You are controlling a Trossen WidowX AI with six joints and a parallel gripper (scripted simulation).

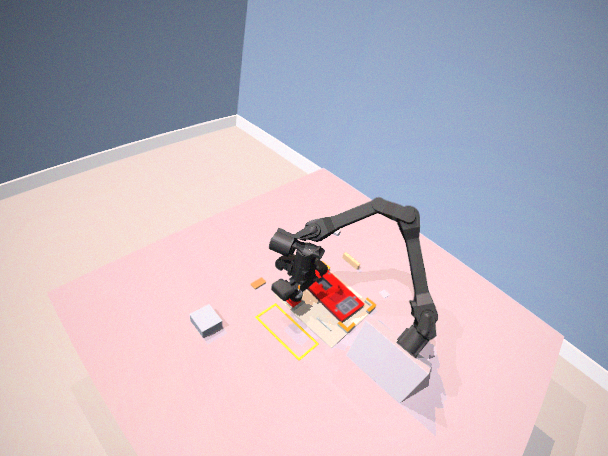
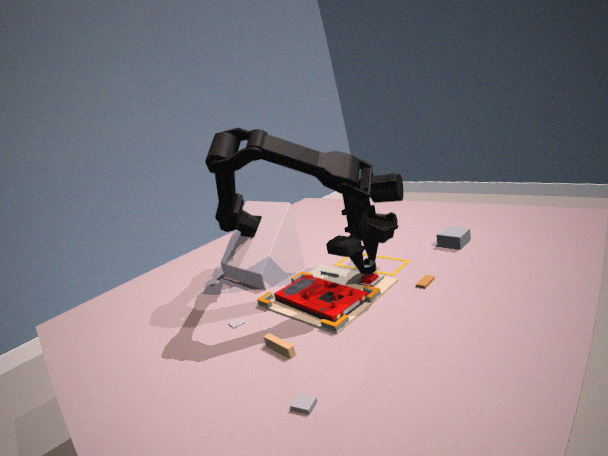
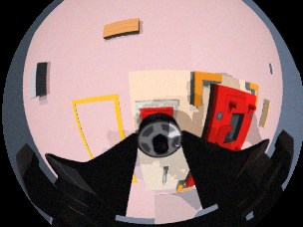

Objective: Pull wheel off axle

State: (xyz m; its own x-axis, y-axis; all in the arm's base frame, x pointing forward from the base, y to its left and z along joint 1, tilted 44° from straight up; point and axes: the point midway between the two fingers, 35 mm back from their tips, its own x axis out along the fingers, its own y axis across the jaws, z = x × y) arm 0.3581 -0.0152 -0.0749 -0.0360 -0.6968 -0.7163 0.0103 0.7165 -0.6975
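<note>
The dark grey wheel is right at my gripper tip. From my gripper tip the other things lie so: orange chip (13 cm ahead, 4 cm to the left, 4 cm below); tan block (29 cm to the right, 3 cm below); black upright axle (1 cm below).
</note>
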